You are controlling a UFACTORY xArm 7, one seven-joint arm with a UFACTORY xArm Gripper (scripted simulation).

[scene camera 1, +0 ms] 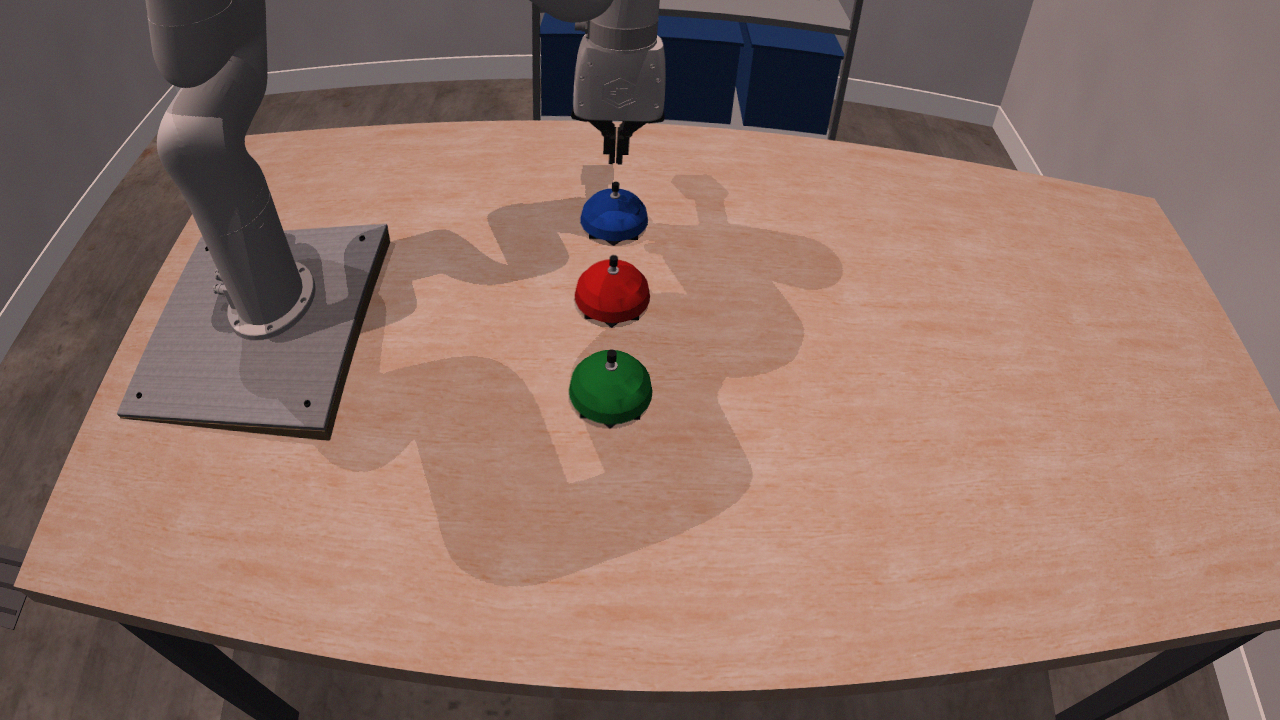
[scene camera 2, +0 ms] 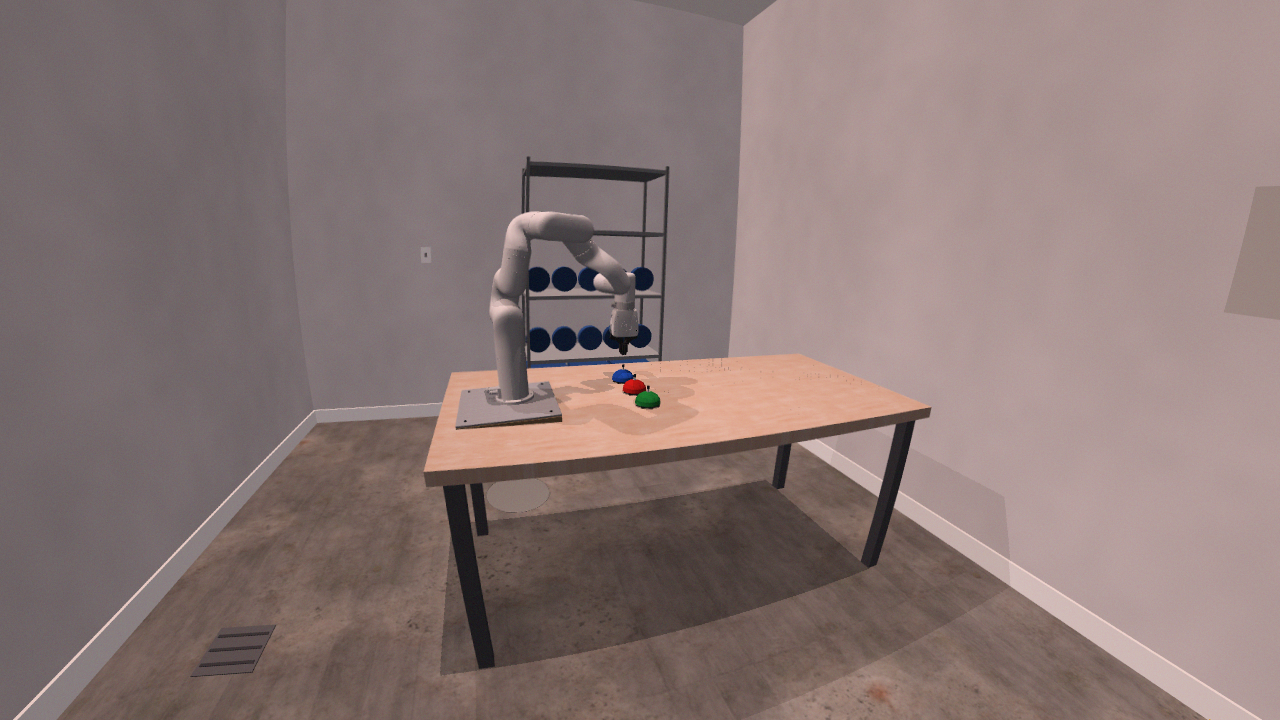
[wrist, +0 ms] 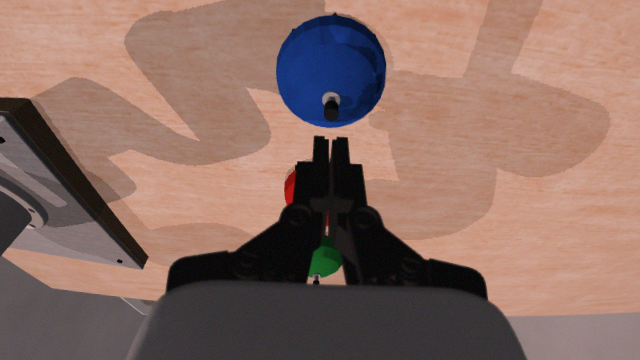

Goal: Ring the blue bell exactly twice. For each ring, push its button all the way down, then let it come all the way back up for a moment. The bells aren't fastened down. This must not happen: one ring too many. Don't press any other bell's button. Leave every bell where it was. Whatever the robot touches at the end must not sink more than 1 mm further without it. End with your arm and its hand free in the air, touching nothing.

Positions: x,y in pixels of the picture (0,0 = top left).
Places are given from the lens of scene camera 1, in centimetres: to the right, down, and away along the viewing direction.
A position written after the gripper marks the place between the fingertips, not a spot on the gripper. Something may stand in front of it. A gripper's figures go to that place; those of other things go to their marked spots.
gripper [scene camera 1: 615,158]: -3, -24, 93
green bell [scene camera 1: 611,387]: -3, 3, 79
red bell [scene camera 1: 617,293]: -2, -7, 88
The marked spots on the green bell and the red bell are 13 cm apart.
